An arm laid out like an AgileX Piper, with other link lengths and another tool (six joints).
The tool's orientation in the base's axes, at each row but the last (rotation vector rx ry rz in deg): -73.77 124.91 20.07; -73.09 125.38 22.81; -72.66 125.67 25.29; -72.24 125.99 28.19; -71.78 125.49 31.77; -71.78 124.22 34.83; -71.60 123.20 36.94
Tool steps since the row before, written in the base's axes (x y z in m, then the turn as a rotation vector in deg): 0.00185 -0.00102 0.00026 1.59 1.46 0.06; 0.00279 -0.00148 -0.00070 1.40 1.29 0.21; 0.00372 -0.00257 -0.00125 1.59 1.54 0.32; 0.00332 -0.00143 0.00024 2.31 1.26 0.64; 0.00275 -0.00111 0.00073 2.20 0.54 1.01; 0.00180 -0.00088 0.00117 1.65 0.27 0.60; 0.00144 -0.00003 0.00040 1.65 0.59 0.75
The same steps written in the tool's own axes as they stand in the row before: -0.00011 -0.00212 -0.00007 -1.66 -0.65 1.22; 0.00039 -0.00314 0.00070 -1.56 -0.57 0.95; 0.00106 -0.00451 0.00074 -1.87 -0.61 1.06; -0.00055 -0.00358 -0.00006 -2.18 -1.36 0.85; -0.00089 -0.00288 -0.00051 -1.91 -1.58 0.11; -0.00096 -0.00187 -0.00099 -1.24 -1.27 0.12; -0.00084 -0.00124 0.00002 -1.54 -1.10 0.22
